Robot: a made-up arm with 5 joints. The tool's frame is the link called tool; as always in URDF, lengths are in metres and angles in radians.
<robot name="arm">
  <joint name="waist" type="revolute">
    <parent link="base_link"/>
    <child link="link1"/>
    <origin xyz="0 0 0.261" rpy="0 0 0"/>
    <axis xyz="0 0 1"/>
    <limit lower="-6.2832" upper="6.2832"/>
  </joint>
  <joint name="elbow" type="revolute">
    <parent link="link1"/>
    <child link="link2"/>
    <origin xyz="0 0 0" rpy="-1.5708 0 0"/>
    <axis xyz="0 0 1"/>
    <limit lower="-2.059" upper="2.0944"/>
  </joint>
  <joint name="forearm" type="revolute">
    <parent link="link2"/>
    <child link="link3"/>
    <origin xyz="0.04 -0.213 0" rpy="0 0 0"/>
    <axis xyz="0 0 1"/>
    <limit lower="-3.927" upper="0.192"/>
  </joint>
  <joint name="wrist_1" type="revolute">
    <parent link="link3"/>
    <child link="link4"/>
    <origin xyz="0.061 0.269 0" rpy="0 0 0"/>
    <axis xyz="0 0 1"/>
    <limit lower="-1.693" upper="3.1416"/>
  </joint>
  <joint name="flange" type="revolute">
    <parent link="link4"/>
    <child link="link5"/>
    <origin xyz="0.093 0.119 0" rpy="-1.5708 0 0"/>
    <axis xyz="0 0 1"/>
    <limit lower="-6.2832" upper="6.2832"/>
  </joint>
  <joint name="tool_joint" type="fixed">
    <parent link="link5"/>
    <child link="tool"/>
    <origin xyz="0 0 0" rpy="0 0 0"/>
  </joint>
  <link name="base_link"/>
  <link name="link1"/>
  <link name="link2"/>
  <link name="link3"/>
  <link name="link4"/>
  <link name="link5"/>
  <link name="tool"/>
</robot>
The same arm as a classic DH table. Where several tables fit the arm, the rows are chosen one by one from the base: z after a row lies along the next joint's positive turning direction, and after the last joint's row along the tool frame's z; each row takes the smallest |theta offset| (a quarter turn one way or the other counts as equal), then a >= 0, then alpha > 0; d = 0 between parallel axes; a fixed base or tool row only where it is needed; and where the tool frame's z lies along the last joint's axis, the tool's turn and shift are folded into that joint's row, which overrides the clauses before.
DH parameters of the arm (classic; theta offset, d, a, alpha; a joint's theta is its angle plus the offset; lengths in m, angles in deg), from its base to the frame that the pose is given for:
waist: 0 0.261 0 -90
elbow: -79.36 0 0.2167 0
forearm: -23.41 0 -0.2758 0
wrist_1: -77.22 0 -0.093 90
flange: 180 0.119 0 0
Joint limits (deg, base to tool): -360..360 -117.97..120 -225..11 -97..180 -360..360

